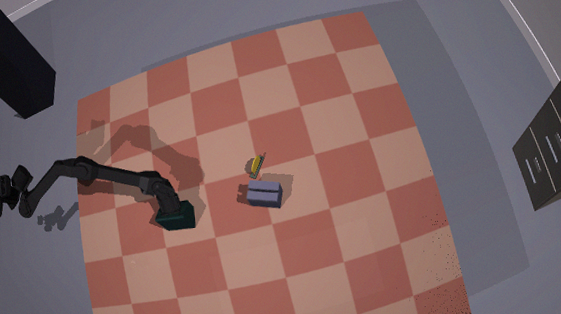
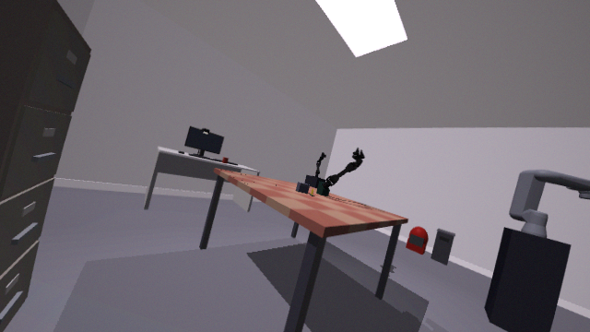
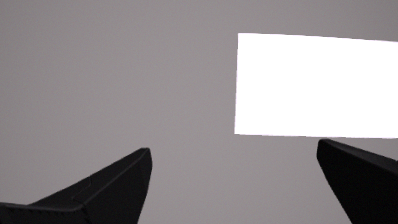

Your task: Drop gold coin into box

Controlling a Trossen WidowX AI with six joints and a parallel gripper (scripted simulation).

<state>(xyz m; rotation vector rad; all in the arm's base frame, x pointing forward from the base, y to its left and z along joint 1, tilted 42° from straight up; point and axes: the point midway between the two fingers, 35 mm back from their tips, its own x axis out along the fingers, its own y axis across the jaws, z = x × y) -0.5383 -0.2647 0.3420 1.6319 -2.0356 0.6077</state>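
The gold coin lies 780 mm ahead of my gripper tip, 60 mm to the left of it and 590 mm below it.
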